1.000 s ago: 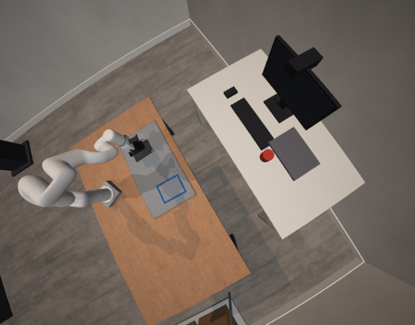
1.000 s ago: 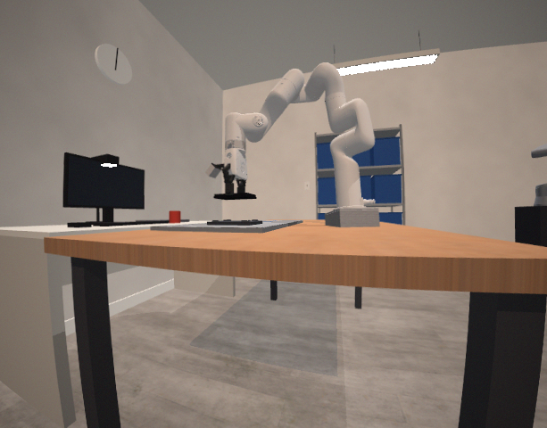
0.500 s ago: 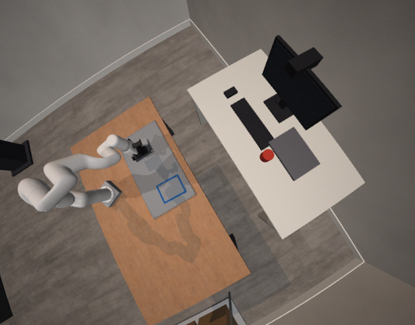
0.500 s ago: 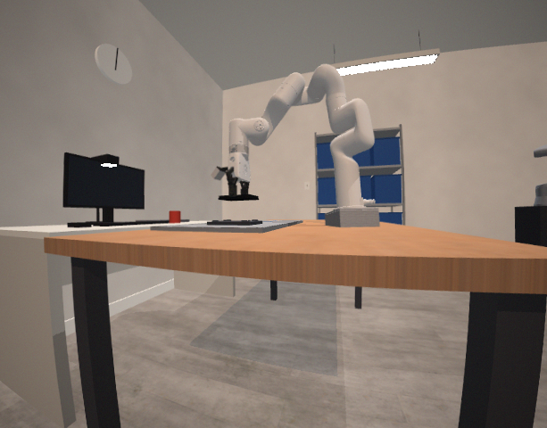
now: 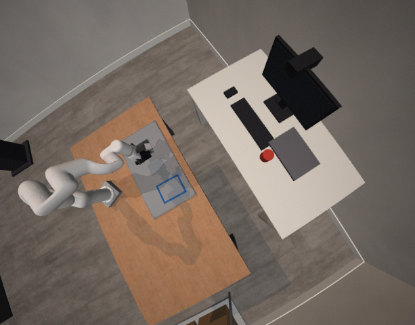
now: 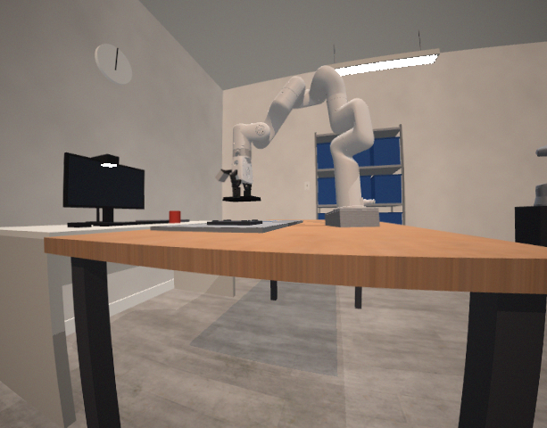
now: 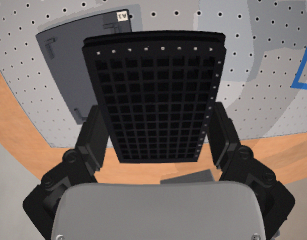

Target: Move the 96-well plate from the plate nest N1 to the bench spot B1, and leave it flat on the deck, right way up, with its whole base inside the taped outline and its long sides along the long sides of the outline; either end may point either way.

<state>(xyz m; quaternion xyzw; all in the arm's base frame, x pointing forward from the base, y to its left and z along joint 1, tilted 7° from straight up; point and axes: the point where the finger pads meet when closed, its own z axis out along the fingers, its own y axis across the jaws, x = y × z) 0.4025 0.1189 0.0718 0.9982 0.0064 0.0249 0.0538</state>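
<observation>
The dark plate nest N1 lies 20 mm behind my hand, 80 mm to the left of it and 100 mm below it. Round my hand: black 96-well plate: 10 mm below.
</observation>
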